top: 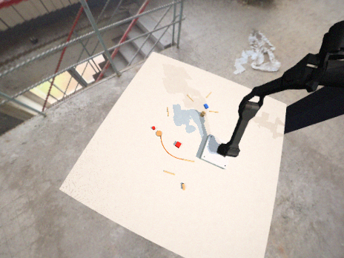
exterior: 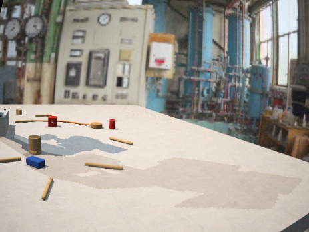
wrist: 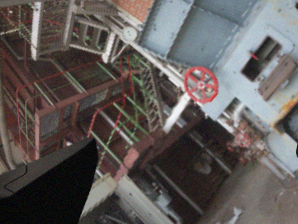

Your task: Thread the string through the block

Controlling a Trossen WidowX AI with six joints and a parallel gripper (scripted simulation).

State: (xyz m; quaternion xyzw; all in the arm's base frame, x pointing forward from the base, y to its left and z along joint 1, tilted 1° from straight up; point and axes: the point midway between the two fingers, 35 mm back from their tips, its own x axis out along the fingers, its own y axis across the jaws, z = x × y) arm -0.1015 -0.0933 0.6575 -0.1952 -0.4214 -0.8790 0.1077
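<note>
Now: gripper tip 41 cm short of the red block, 19 cm to the right of it and 71 cm above it. Round my gripper tip: blue block 36 cm ahead, 19 cm to the right, 72 cm below; then wooden cylinder 36 cm ahead, 11 cm to the right, 71 cm below; then stick 31 cm ahead, 25 cm to the left, 72 cm below.
</note>
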